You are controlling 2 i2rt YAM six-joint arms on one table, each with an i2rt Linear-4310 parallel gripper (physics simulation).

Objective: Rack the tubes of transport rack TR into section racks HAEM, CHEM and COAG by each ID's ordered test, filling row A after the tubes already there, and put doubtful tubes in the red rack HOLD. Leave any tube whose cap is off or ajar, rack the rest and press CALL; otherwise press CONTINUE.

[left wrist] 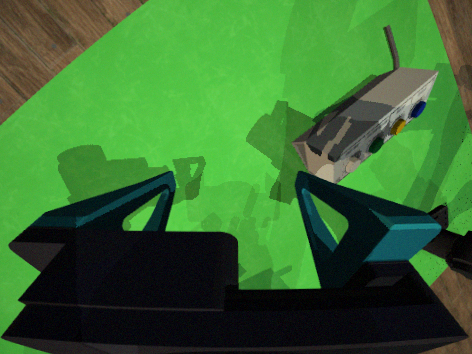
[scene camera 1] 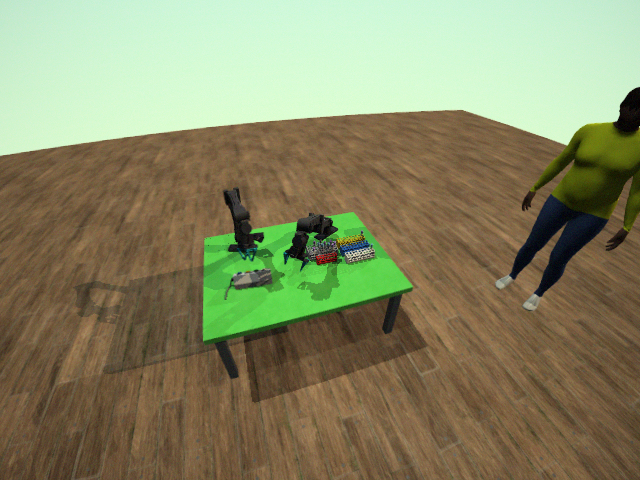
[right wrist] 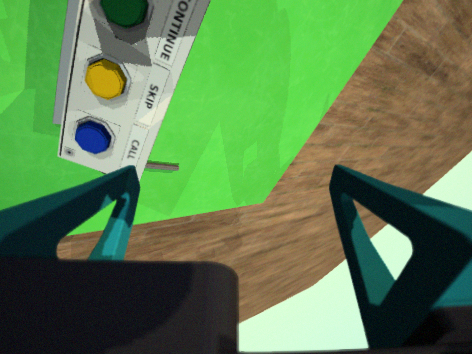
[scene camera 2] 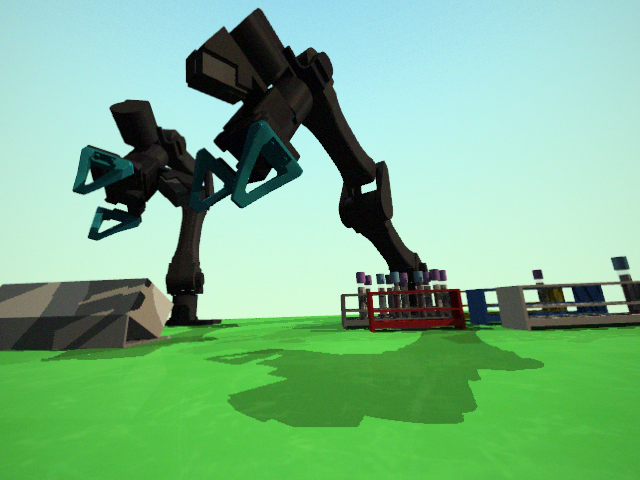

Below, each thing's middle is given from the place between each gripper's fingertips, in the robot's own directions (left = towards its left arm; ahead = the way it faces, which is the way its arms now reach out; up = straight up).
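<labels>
Right hand 110 mm above the yellow SKIP button (right wrist: 105, 79), 30 mm past it, 20 mm to the left of it. Blue CALL button (right wrist: 93, 137), from my right hand: 110 mm below, 40 mm behind, 70 mm to the right.
Left hand 8 cm above the yellow SKIP button, 13 cm past it, 25 cm to the left of it. Blue CALL button, from my left hand: 8 cm below, 13 cm behind, 30 cm to the right.
</labels>
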